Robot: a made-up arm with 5 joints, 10 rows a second.
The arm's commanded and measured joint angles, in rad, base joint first. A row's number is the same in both.
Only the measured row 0 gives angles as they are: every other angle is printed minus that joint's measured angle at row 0.
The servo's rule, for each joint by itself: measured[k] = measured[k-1] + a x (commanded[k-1-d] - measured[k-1]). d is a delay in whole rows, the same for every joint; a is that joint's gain. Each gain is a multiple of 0.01, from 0.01 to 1. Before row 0 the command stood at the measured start. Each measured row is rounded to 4 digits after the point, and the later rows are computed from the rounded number. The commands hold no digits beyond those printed.
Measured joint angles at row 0: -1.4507 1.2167 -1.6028 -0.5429 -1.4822
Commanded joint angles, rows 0 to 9: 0.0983 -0.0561 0.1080 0.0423 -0.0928; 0.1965 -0.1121 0.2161 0.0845 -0.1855; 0.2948 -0.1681 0.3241 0.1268 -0.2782; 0.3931 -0.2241 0.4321 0.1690 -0.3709; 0.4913 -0.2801 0.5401 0.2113 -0.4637; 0.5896 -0.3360 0.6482 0.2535 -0.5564; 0.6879 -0.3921 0.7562 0.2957 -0.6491; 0.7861 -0.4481 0.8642 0.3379 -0.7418; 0.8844 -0.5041 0.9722 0.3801 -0.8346; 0.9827 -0.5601 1.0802 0.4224 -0.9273
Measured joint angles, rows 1 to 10: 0.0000 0.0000 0.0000 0.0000 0.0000; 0.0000 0.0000 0.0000 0.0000 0.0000; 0.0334 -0.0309 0.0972 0.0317 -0.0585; 0.0889 -0.0756 0.2042 0.0713 -0.1385; 0.1589 -0.1265 0.3121 0.1129 -0.2265; 0.2385 -0.1802 0.4201 0.1550 -0.3175; 0.3245 -0.2351 0.5281 0.1972 -0.4096; 0.4146 -0.2906 0.6362 0.2394 -0.5021; 0.5075 -0.3464 0.7442 0.2816 -0.5947; 0.6022 -0.4023 0.8522 0.3238 -0.6874
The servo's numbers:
d 2
a 0.34 0.55 0.90 0.75 0.63

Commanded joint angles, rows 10 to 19: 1.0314 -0.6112 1.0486 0.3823 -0.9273; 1.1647 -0.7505 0.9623 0.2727 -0.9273; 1.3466 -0.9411 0.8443 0.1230 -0.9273; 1.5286 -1.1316 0.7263 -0.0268 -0.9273; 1.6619 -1.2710 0.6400 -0.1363 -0.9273; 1.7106 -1.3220 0.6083 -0.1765 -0.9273; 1.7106 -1.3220 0.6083 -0.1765 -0.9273; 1.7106 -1.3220 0.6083 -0.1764 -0.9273; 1.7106 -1.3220 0.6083 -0.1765 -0.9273; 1.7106 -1.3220 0.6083 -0.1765 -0.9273
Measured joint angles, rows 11 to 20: 0.6981 -0.4583 0.9602 0.3660 -0.7801; 0.7949 -0.5143 1.0682 0.4083 -0.8728; 0.8753 -0.5676 1.0506 0.3888 -0.9071; 0.9737 -0.6682 0.9711 0.3017 -0.9198; 1.1005 -0.8183 0.8570 0.1677 -0.9245; 1.2461 -0.9906 0.7394 0.0218 -0.9263; 1.3875 -1.1448 0.6499 -0.0968 -0.9269; 1.4974 -1.2423 0.6125 -0.1566 -0.9272; 1.5699 -1.2861 0.6087 -0.1715 -0.9273; 1.6177 -1.3058 0.6083 -0.1752 -0.9273
